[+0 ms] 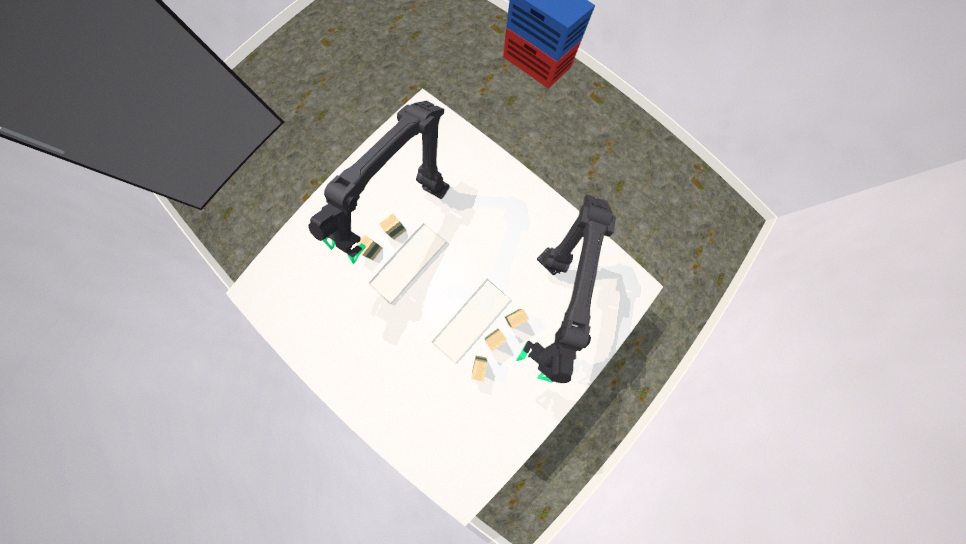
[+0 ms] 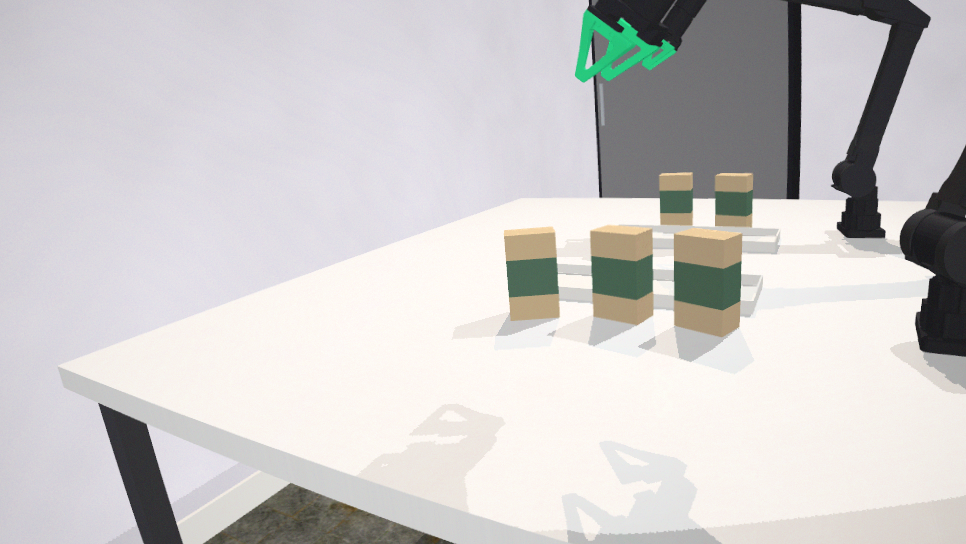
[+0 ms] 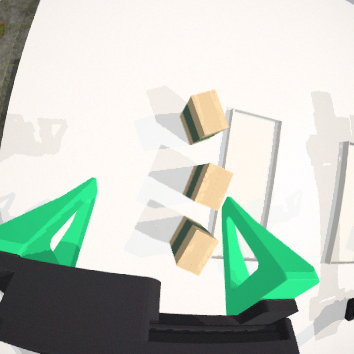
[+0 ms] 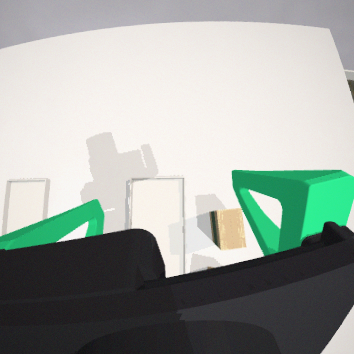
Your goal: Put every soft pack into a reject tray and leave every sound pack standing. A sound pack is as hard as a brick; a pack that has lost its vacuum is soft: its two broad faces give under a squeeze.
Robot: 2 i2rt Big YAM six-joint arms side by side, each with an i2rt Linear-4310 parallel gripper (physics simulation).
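Seen in the pictures: left gripper, fingertip midpoint: [image 1: 527, 368] [image 2: 592, 78] [image 3: 161, 192]; right gripper, fingertip midpoint: [image 1: 343, 255] [image 2: 645, 67] [image 4: 165, 192]; left arm's base, origin of the base link: [image 1: 550, 261] [image 2: 952, 338]; right arm's base, origin of the base link: [image 1: 436, 187] [image 2: 859, 232].
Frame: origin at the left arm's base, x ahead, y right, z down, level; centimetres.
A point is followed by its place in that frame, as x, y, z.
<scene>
Five tan packs with green bands stand upright. Three [image 1: 479, 368] @[58.5, -8.1, -14.0] [image 2: 532, 273] @[58.0, -11.0, -7.7] [image 3: 205, 116] @[58.1, -9.5, -14.0], [image 1: 495, 339] @[45.2, -4.5, -14.0] [image 2: 621, 275] @[44.4, -7.9, -7.6] [image 3: 209, 186] @[45.2, -6.0, -14.0], [image 1: 517, 318] @[32.4, -5.1, -14.0] [image 2: 707, 282] @[31.5, -8.4, -7.7] [image 3: 194, 246] @[33.4, -6.4, -14.0] stand beside one white tray [image 1: 471, 320] @[47.1, 8.0, -0.3] [image 3: 252, 165] @[53.2, 9.2, -0.3]. Two [image 1: 371, 248] @[55.4, 63.1, -10.6] [image 4: 231, 229] @[56.4, 65.7, -14.0], [image 1: 392, 225] @[41.3, 62.3, -14.0] stand beside the other tray [image 1: 408, 263] @[48.9, 48.7, -0.3] [image 4: 157, 215] @[58.6, 48.8, -0.3]. Both trays hold no pack. My left gripper [image 1: 527, 368] @[44.0, -16.4, -36.0] [image 3: 161, 192] @[44.0, -16.4, -36.0] is open and empty above the table, beside its three packs. My right gripper [image 1: 342, 252] @[60.4, 55.2, -41.1] [image 4: 165, 192] @[60.4, 55.2, -41.1] is open and empty, near its outer pack. Softness cannot be seen.
The white table [image 1: 324, 304] @[92.7, 64.9, 0.0] [image 2: 304, 351] @[84.7, -36.0, 0.0] carries both arms. A blue crate [image 1: 550, 23] on a red crate [image 1: 540, 59] stands on the floor beyond the table. A dark panel [image 1: 135, 101] stands beyond the right arm's side.
</scene>
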